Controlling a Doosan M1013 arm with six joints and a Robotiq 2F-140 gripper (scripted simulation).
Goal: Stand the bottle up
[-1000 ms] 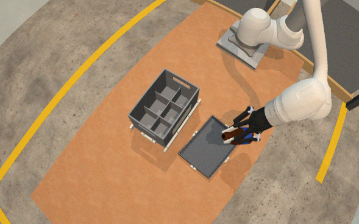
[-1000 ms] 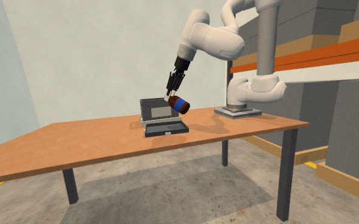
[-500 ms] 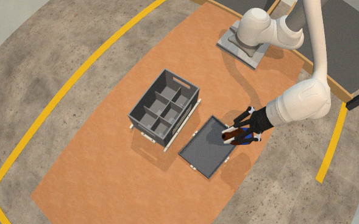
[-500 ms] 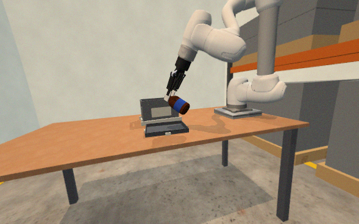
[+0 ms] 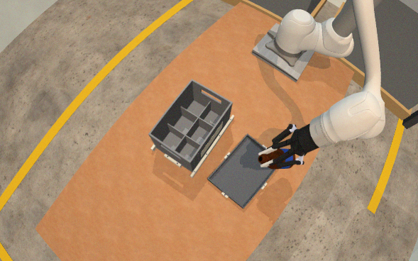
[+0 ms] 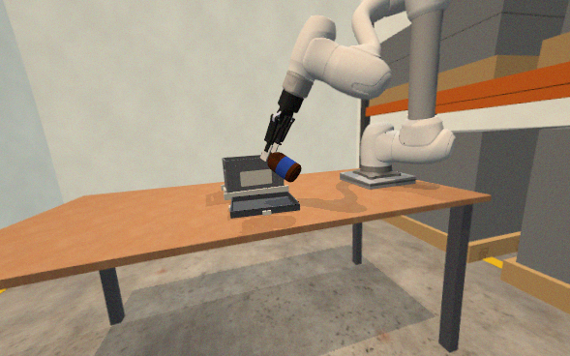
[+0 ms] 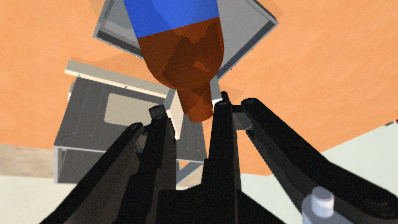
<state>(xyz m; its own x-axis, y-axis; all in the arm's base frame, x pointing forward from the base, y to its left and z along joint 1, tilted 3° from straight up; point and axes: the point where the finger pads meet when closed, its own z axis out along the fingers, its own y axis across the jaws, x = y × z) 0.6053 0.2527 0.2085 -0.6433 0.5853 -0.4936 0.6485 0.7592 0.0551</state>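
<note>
The bottle is 4 cm below my hand, 3 cm behind it and 2 cm to the left of it. From my hand the other things lie so: grey crate 30 cm to the right, 14 cm below, 6 cm ahead; then grey tray 21 cm below, 3 cm to the right, 3 cm ahead.
</note>
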